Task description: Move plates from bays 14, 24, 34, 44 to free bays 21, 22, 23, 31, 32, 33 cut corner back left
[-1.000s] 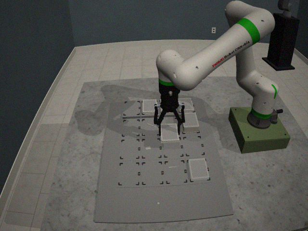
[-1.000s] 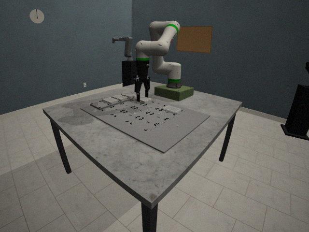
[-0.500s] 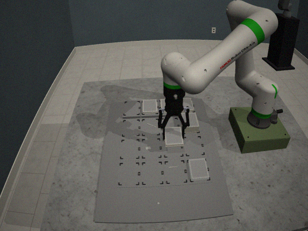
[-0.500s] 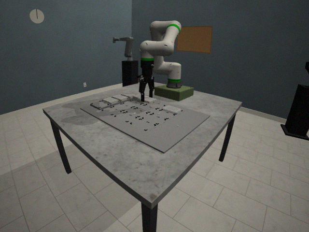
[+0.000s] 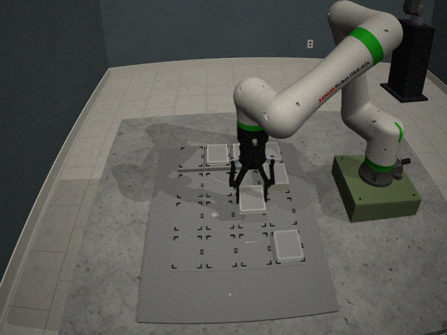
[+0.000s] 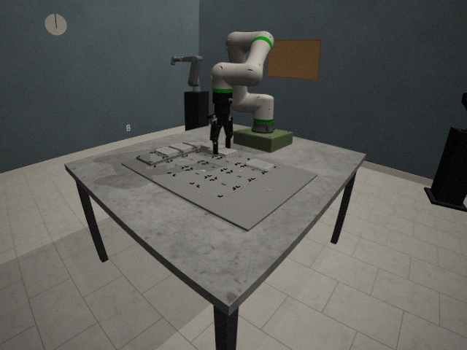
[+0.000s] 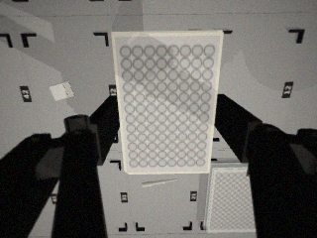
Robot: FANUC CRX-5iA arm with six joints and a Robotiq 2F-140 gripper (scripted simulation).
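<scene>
Right now my hand is 30 mm short of the white pointed piece, 130 mm to the right of it and 90 mm above it. Round my hand: sealed deep-well block (140 mm behind, 140 mm to the right, 70 mm below).
</scene>
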